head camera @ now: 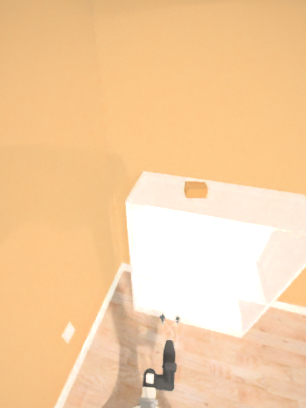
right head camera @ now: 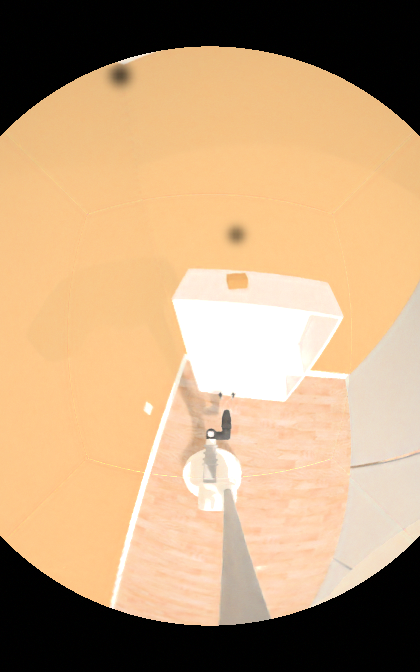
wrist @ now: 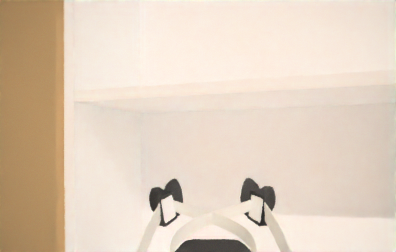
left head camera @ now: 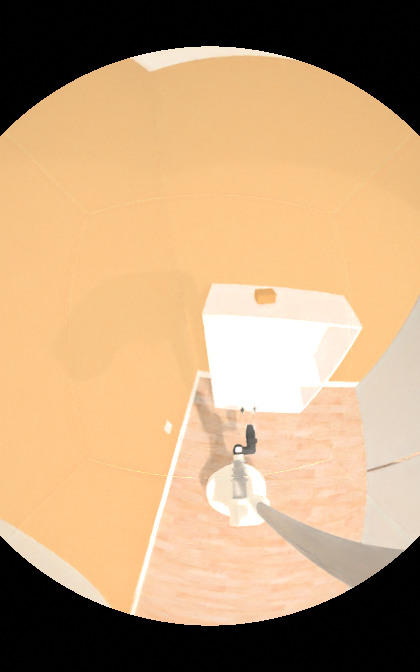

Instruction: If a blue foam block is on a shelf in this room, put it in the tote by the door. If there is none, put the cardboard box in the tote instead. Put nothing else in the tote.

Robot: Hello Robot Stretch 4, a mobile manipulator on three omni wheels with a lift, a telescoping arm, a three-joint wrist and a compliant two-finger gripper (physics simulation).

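Frame: origin at the robot's base, x left, y back, z up, level; centimetres.
Seen in the pictures: gripper, fingertip midpoint: (head camera: 170, 313) (wrist: 211, 192).
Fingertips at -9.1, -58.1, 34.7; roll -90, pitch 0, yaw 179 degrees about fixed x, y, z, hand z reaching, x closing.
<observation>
Offsets run from my fingertips to a thing's middle, as dx, dy, dz. Level surfaces: height alone.
A small orange-brown box {-5.2, -24.1, +71.1} (head camera: 195, 190) (left head camera: 265, 296) (right head camera: 237, 281) sits on top of a white shelf unit (head camera: 245, 202) (left head camera: 310, 303) (right head camera: 295, 294) (wrist: 235, 86). I cannot tell for sure whether it is cardboard. My gripper (head camera: 170, 319) (left head camera: 248, 410) (right head camera: 227, 395) (wrist: 211, 192) is open with nothing between its fingers. It is in front of the unit, below the height of its top. In the wrist view, a shelf board and the compartment below it show behind the fingers. No blue foam block and no tote show in these views. The unit's inside is washed out in the head views.
An orange wall (head camera: 45, 225) with a white wall plate {+53.5, +16.0, +2.6} (head camera: 68, 332) (left head camera: 168, 427) (right head camera: 148, 408) stands to the left, and another stands behind the unit. A grey surface (left head camera: 390, 425) (right head camera: 385, 415) rises at the right. Wooden floor {dz -37.5} (head camera: 280, 360) (left head camera: 310, 490) lies around my base.
</observation>
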